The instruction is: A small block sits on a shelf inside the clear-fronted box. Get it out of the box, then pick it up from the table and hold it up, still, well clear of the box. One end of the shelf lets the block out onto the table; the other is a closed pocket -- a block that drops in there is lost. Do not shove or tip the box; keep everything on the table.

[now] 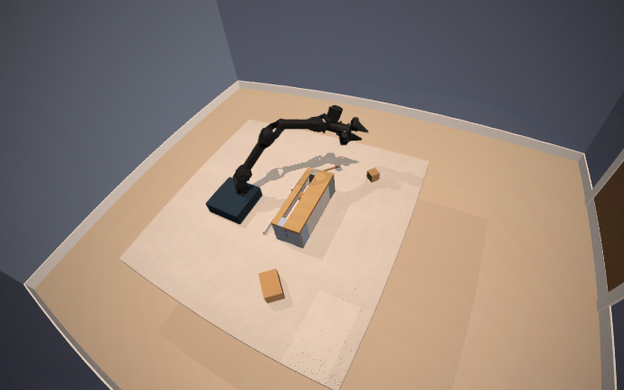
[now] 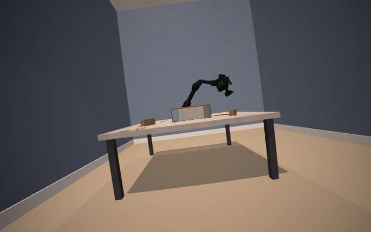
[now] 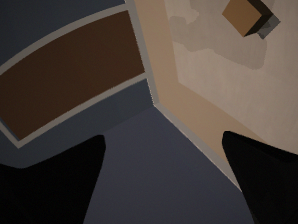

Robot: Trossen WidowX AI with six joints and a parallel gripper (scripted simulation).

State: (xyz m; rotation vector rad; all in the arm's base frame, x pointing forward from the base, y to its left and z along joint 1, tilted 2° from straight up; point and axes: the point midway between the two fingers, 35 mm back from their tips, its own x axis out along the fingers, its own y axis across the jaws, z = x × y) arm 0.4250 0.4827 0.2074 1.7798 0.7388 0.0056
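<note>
My gripper tip is now 14 cm past the clear-fronted box, 43 cm to the left of it and 18 cm above it. Also, from my gripper tip: thin wooden stick (19 cm behind, 12 cm to the right, 24 cm below); then larger tan block (1 cm ahead, 83 cm to the right, 21 cm below); then orange block (13 cm behind, 40 cm to the right, 15 cm below).
</note>
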